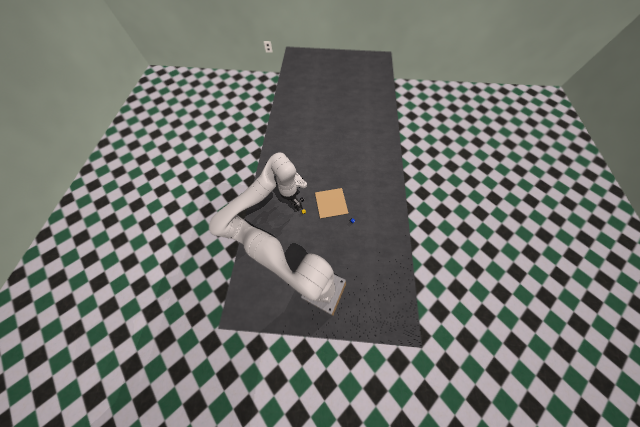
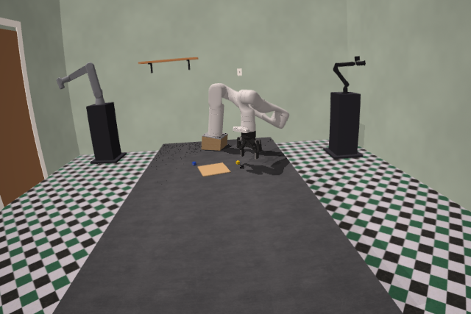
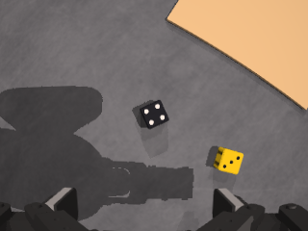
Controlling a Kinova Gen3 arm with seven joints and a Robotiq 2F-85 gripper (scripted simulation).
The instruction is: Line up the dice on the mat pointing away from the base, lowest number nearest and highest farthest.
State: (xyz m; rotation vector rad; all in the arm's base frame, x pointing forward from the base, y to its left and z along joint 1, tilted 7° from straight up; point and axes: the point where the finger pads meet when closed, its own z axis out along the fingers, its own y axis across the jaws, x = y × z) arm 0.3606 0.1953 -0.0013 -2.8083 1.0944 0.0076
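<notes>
My gripper is now 40 mm past the blue die, 300 mm to the left of it and 40 mm above it. The rest, counted from my hand: black die: 40 mm ahead, 40 mm to the right, 40 mm below; then yellow die: 30 mm behind, 60 mm to the right, 40 mm below; then tan mat: 40 mm ahead, 190 mm to the right, 40 mm below.
</notes>
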